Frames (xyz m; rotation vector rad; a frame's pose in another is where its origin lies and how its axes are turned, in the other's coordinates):
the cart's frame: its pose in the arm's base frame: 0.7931 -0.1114 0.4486 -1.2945 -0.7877 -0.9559
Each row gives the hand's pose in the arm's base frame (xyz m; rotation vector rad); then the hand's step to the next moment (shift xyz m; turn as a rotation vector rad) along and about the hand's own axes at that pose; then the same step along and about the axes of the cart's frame.
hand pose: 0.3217 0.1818 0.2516 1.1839 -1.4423 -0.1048
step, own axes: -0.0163 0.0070 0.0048 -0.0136 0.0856 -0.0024
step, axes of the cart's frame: -0.0136 -0.0069 0.0103 0.0150 -0.0653 0.0550
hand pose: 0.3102 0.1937 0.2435 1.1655 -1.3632 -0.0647
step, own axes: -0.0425 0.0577 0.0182 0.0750 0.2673 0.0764
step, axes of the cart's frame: -0.0268 -0.0548 0.0418 0.1097 -0.2605 0.0549
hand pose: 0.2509 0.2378 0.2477 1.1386 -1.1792 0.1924
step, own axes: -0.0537 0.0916 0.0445 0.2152 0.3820 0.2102
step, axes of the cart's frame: -0.0422 -0.1036 0.0273 0.2381 -0.4226 -0.0344
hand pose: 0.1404 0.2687 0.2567 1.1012 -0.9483 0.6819
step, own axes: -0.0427 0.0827 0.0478 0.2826 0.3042 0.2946
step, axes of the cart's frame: -0.0365 -0.0956 -0.0219 0.3177 -0.3759 -0.1302
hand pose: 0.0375 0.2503 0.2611 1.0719 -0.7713 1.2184
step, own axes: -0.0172 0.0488 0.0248 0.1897 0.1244 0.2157
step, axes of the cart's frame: -0.0134 -0.0468 -0.0304 0.2379 -0.1758 -0.1025
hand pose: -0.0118 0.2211 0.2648 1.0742 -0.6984 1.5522
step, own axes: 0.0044 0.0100 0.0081 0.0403 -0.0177 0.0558
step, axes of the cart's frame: 0.0054 -0.0104 -0.0068 0.0688 0.0038 -0.0173
